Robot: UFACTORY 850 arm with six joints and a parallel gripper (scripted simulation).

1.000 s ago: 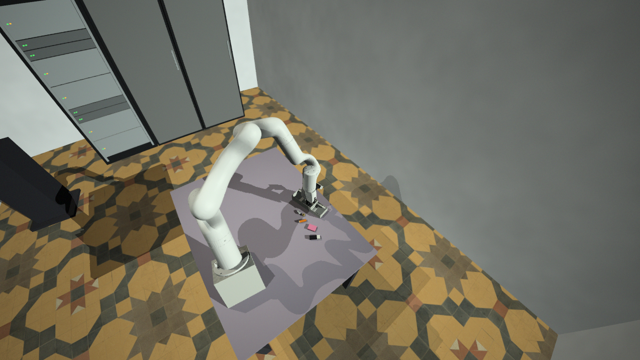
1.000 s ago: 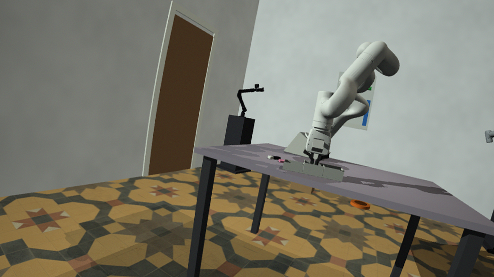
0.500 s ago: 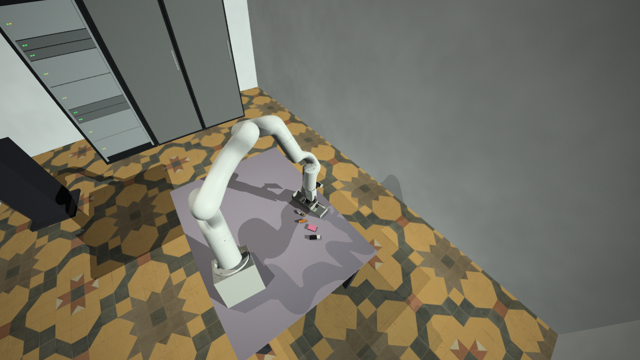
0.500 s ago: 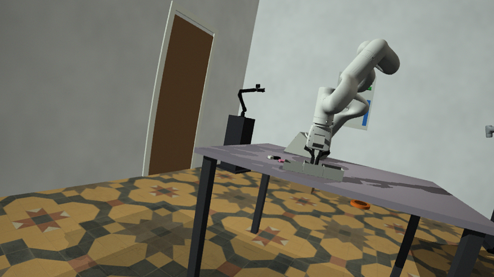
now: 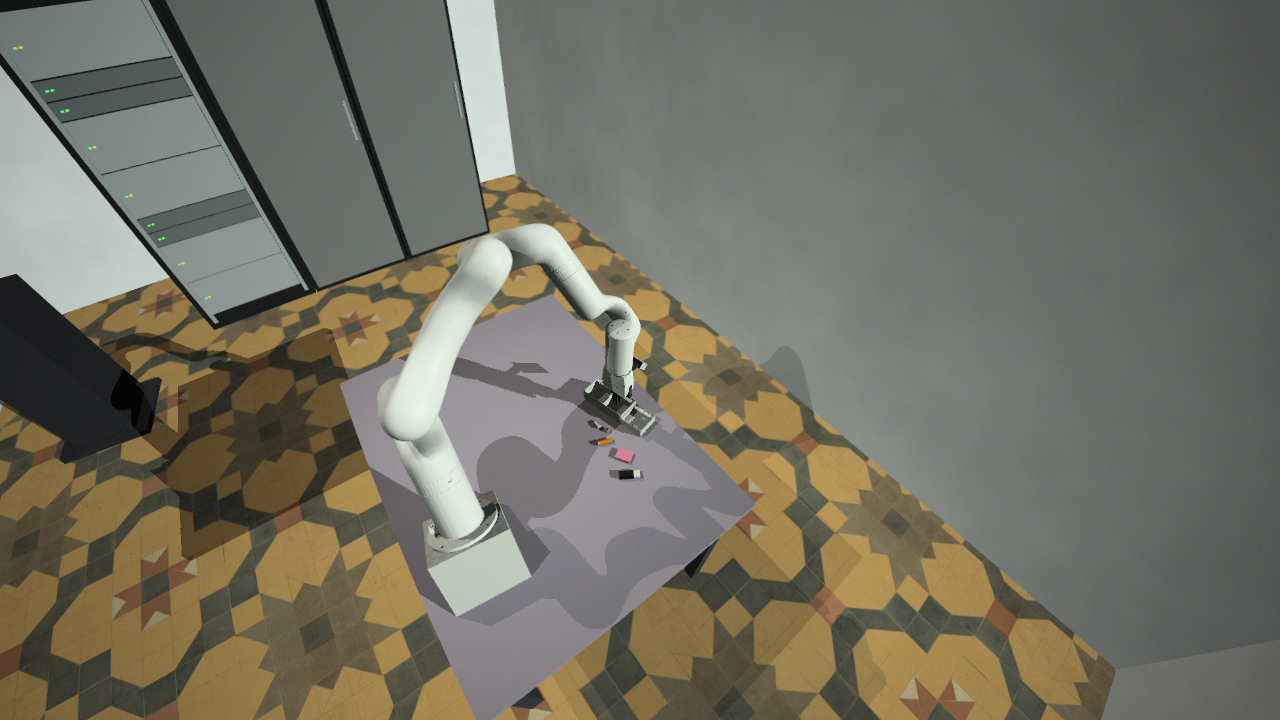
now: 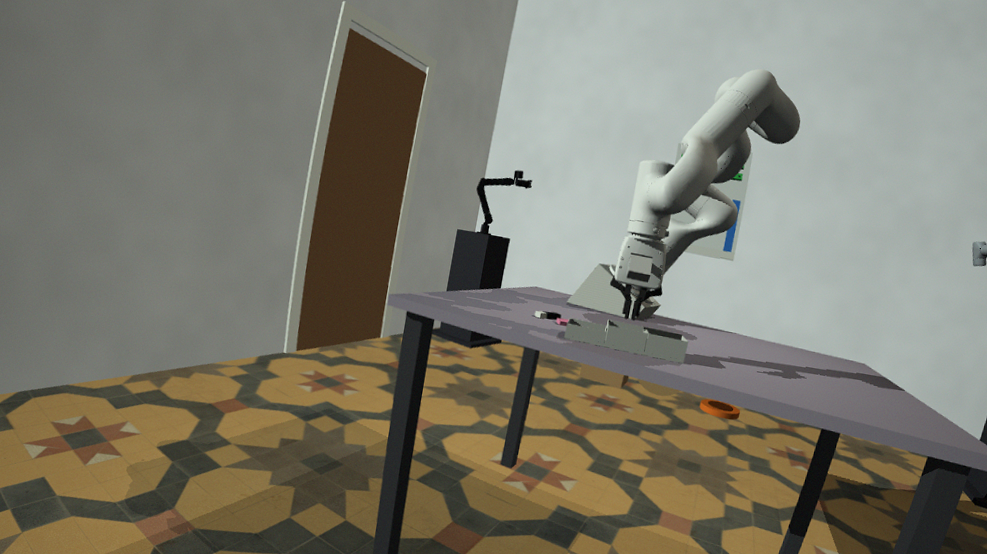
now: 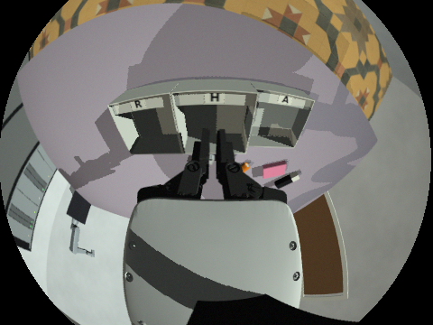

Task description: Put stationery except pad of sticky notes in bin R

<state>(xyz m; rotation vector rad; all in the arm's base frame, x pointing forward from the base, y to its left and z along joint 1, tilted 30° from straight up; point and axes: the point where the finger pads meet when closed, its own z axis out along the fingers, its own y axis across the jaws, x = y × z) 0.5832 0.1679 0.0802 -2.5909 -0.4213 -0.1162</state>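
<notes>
The eraser is 90 mm behind my hand, 240 mm to the right of it and 80 mm below it. Also, from my hand: orange cylinder 100 mm behind, 90 mm to the right, 80 mm below; then silver thing 90 mm behind, 20 mm to the right, 70 mm below; then ring-like thing 70 mm behind, 50 mm to the right, 80 mm below.
</notes>
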